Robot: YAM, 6 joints.
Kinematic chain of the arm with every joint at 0, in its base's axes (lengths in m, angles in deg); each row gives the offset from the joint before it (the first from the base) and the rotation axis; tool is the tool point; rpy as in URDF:
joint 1: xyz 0 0 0.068 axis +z
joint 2: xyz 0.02 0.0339 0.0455 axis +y
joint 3: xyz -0.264 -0.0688 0 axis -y
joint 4: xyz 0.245 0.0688 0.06 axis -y
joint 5: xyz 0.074 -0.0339 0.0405 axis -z
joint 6: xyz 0.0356 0 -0.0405 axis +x
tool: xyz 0 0 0 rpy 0 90 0
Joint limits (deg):
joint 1: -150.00..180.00
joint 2: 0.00..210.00
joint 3: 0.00..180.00
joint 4: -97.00..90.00
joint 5: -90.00..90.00
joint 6: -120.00..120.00
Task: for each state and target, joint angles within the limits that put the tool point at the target. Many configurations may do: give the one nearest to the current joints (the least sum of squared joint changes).
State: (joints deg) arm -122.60 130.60 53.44 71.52 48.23 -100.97
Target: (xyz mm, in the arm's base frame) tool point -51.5 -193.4 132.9
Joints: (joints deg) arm -96.69 93.47 5.10 87.82 53.53 -100.97
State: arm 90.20 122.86 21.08 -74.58 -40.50 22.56
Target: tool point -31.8 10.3 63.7
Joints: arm 108.27 133.20 10.03 -54.27 -49.25 22.56
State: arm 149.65 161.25 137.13 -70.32 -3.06 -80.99
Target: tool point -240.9 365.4 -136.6
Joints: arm 123.32 180.81 130.88 -67.20 -0.90 -80.99
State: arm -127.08 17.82 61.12 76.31 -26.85 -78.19
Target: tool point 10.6 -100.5 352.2
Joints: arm -96.47 30.86 20.82 68.38 -37.88 -78.19
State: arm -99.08 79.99 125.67 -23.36 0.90 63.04
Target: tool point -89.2 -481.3 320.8
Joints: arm -100.43 118.16 111.27 -23.57 0.95 63.04
